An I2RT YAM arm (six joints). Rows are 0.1 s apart.
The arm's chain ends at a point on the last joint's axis. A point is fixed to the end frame.
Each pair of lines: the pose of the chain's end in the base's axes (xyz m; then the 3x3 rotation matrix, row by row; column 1 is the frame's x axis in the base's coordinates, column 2 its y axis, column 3 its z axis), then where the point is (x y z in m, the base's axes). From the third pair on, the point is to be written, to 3 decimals.
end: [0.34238 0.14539 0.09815], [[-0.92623 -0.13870 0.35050], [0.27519 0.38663 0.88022], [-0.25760 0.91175 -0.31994]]
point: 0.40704 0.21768 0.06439
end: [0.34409 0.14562 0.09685], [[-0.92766 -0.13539 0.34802], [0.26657 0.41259 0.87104], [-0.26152 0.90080 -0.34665]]
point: 0.40852 0.21699 0.06075
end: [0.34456 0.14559 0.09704], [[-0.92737 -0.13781 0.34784], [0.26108 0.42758 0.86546], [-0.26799 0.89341 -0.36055]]
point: 0.409 0.216 0.060
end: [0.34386 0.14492 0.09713], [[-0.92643 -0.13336 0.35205], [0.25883 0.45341 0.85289], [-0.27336 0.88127 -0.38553]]
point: 0.409 0.214 0.058
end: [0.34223 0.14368 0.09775], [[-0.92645 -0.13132 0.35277], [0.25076 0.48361 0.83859], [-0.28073 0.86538 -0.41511]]
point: 0.407 0.212 0.056
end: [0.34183 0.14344 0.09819], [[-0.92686 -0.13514 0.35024], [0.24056 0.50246 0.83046], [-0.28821 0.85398 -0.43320]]
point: 0.406 0.211 0.055
